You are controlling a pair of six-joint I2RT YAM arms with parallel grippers.
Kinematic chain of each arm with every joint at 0, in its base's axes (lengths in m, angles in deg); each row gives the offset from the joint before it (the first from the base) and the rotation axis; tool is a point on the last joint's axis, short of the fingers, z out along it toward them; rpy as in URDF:
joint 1: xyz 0 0 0.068 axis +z
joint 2: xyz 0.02 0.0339 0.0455 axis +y
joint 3: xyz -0.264 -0.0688 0 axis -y
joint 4: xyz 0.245 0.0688 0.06 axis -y
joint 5: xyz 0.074 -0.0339 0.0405 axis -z
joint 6: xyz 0.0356 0 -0.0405 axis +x
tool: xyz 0 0 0 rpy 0 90 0
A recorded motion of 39 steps. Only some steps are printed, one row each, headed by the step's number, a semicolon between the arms.
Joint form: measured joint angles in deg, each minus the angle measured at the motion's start. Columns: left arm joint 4, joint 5, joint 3, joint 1, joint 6, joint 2; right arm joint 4, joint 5, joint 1, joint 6, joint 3, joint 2.
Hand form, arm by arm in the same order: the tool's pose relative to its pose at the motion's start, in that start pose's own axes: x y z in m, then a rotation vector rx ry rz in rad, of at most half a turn. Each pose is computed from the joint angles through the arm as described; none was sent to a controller.
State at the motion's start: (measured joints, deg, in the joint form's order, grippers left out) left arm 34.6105 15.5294 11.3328 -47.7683 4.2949 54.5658; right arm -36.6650 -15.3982 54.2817 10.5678 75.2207 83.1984
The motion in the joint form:
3: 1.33 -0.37 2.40 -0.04 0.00 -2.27; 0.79 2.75 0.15 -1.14 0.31 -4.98
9: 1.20 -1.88 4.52 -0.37 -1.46 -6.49; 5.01 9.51 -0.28 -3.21 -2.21 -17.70
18: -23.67 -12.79 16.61 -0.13 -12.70 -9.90; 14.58 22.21 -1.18 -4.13 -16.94 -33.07
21: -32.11 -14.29 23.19 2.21 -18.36 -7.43; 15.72 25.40 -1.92 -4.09 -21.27 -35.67
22: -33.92 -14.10 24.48 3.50 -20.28 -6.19; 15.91 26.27 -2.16 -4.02 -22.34 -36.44
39: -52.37 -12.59 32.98 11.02 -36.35 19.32; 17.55 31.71 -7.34 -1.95 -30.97 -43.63
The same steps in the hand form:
3: -0.0234 0.0015 -0.0014 -0.0133 -0.1003 0.0278; -0.0054 0.0089 -0.0314 0.0275 -0.1090 -0.0473
9: -0.0477 0.0009 -0.0093 -0.0390 -0.2041 0.0286; 0.0003 0.0211 -0.1020 0.1113 -0.3746 -0.1187
18: -0.0852 0.0099 -0.0150 -0.2194 -0.0570 -0.2125; 0.0490 0.0090 -0.1311 0.3125 -0.5918 -0.0995
21: -0.1031 0.0213 -0.0131 -0.2898 0.0003 -0.3282; 0.0640 0.0004 -0.1261 0.3788 -0.5935 -0.0765
22: -0.1039 0.0266 -0.0112 -0.3119 0.0234 -0.3703; 0.0681 -0.0018 -0.1255 0.3970 -0.5951 -0.0690
39: -0.0336 0.0749 0.0426 -0.5443 0.5569 -0.8028; 0.1018 -0.0258 -0.1260 0.5545 -0.6367 0.0373

